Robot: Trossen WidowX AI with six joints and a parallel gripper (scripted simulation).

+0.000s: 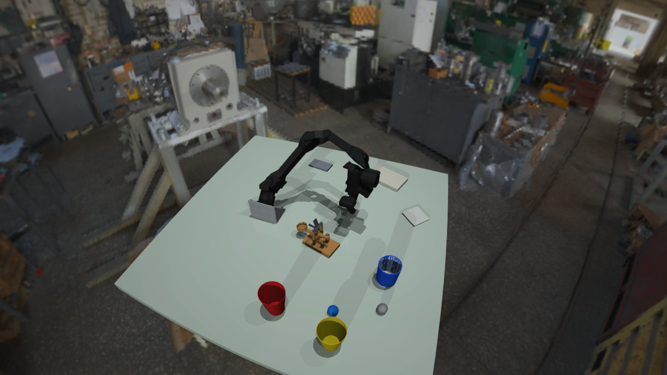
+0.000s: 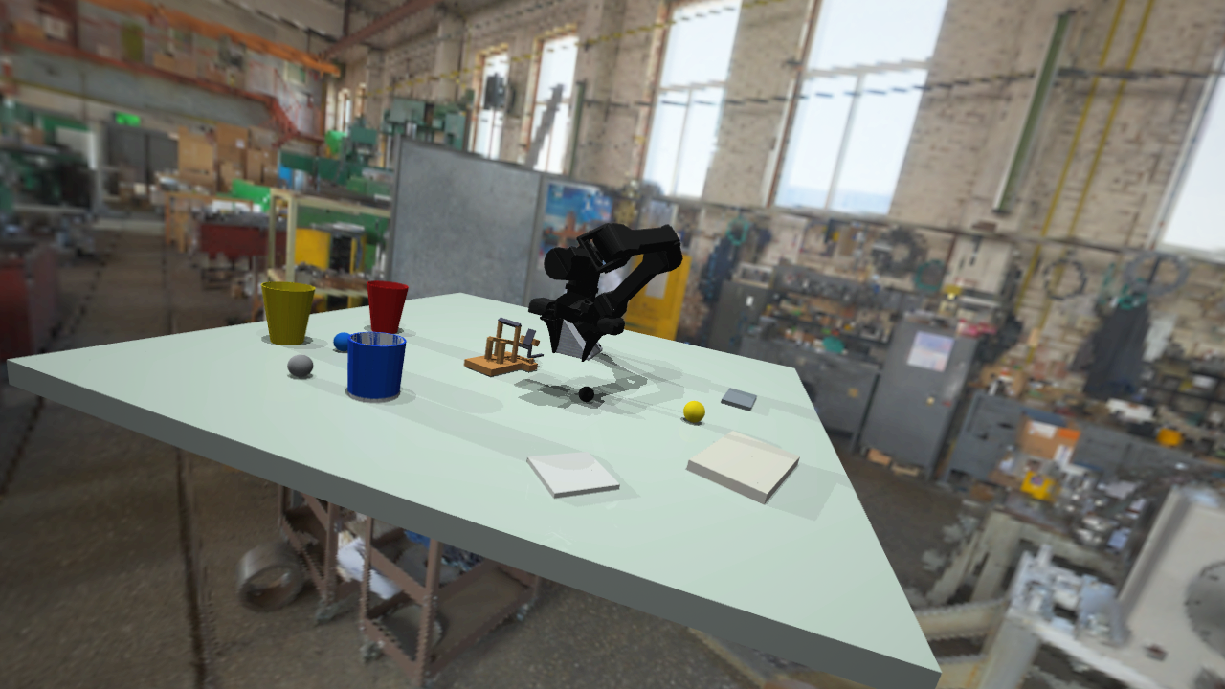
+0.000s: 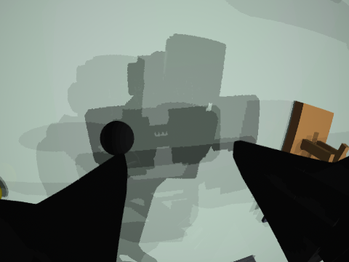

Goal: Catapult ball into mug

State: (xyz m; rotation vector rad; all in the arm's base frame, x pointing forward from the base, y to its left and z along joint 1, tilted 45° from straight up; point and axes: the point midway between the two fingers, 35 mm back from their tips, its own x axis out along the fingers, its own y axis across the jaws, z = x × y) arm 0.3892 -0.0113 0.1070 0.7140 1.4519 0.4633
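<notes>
Right now the black ball is 70 mm below my gripper tip and 50 mm to the left of it. Round my gripper tip: yellow ball 270 mm to the left, 60 mm below, 30 mm behind; blue mug 290 mm to the right, 200 mm ahead, 60 mm below; catapult 150 mm to the right, 120 mm behind, 30 mm below.
</notes>
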